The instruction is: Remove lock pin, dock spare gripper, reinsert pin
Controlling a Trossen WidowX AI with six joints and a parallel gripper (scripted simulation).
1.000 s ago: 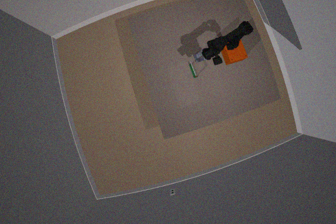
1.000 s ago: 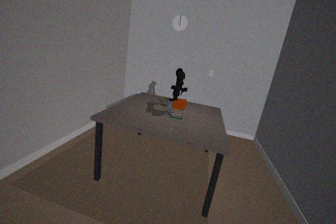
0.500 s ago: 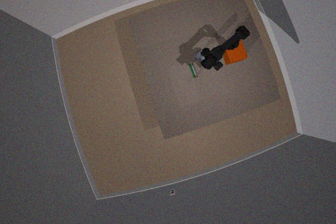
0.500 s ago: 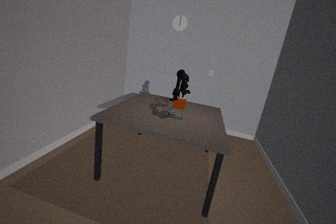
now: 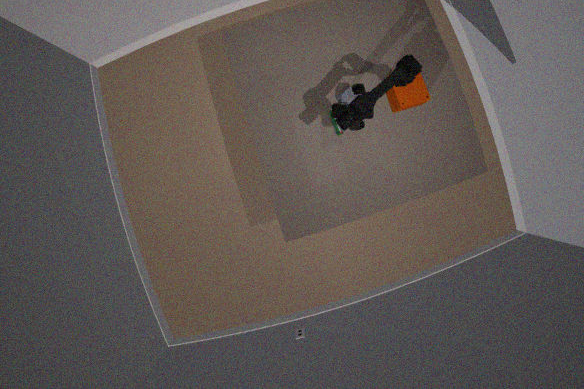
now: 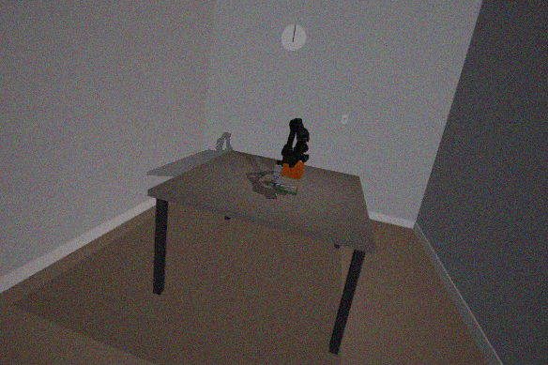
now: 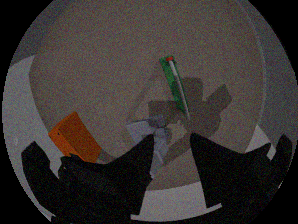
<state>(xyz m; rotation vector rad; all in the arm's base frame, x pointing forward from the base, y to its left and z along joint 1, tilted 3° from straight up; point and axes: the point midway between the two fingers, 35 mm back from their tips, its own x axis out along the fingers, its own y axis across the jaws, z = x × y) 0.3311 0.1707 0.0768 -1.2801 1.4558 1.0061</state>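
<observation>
Right now my gripper tip is 4 cm short of the green strip, 1 cm to the right of it and 14 cm above it. Round my gripper tip: spare gripper (6 cm behind, 11 cm to the right, 5 cm below); then grey mount (4 cm behind, 11 cm to the right, 12 cm below).
</observation>
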